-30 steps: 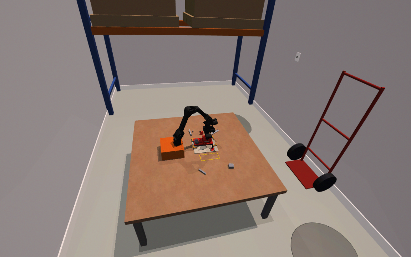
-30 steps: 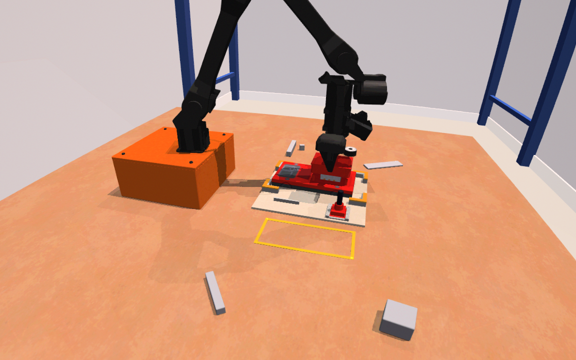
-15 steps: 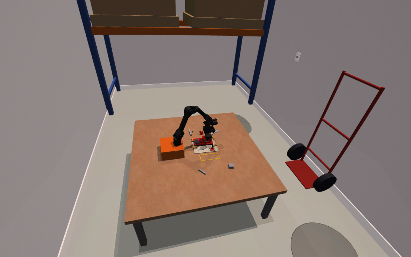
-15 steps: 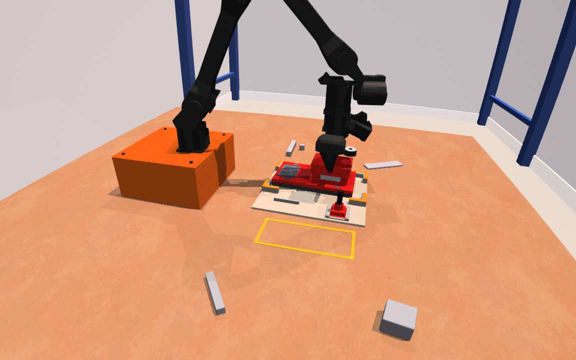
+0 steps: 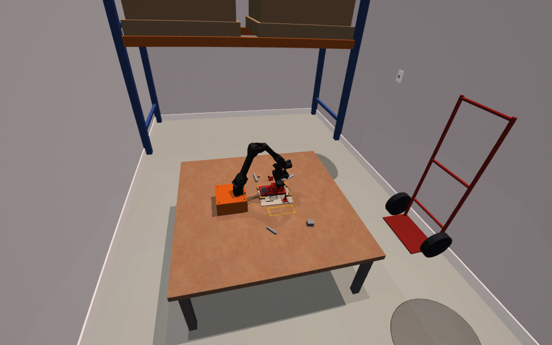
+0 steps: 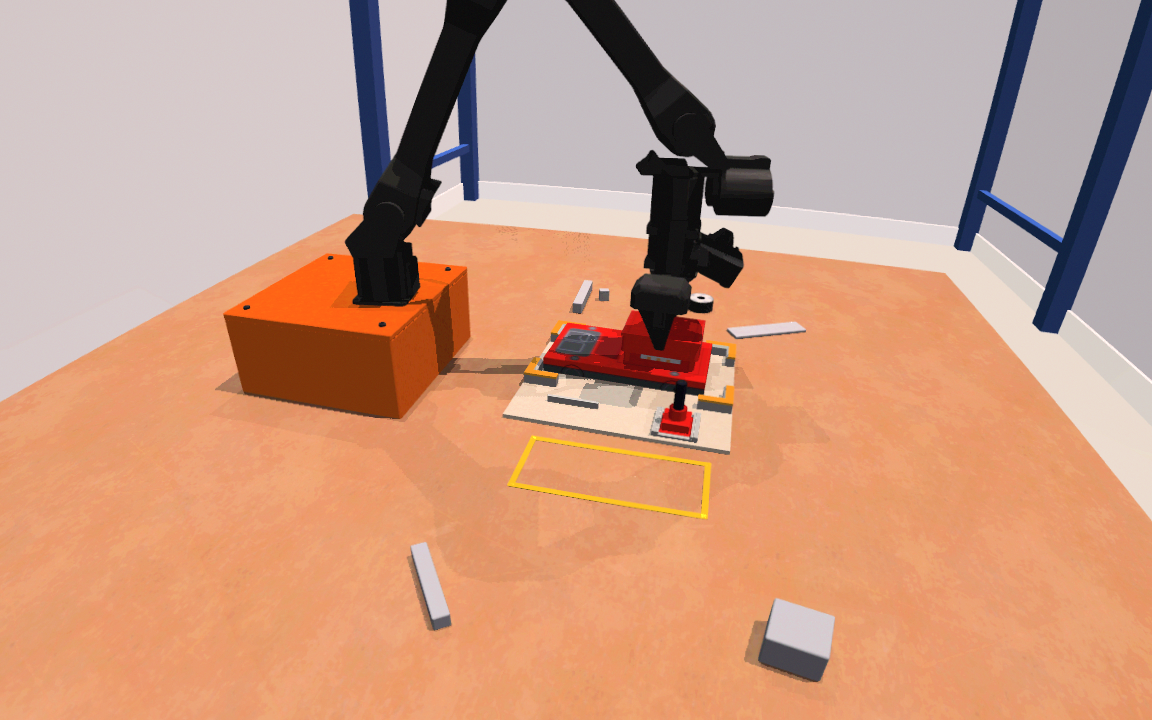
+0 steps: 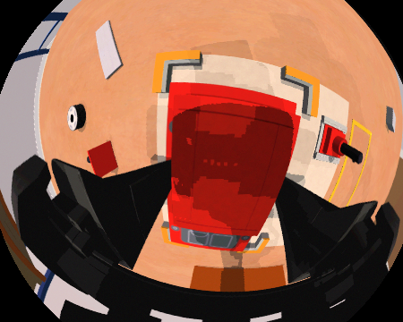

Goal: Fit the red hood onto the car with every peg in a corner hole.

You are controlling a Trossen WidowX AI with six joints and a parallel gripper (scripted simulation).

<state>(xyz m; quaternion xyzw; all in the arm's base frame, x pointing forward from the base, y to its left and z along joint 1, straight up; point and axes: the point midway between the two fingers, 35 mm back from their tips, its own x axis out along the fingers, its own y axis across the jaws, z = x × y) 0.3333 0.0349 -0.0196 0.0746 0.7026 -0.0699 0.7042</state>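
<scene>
The grey engine block is 10 mm to the left of my gripper tip and 30 mm below it. Round my gripper tip: black wheel 80 mm ahead, 210 mm to the left, 40 mm below; red hood right at my gripper tip; cream jig 30 mm behind, 20 mm to the right, 40 mm below.
</scene>
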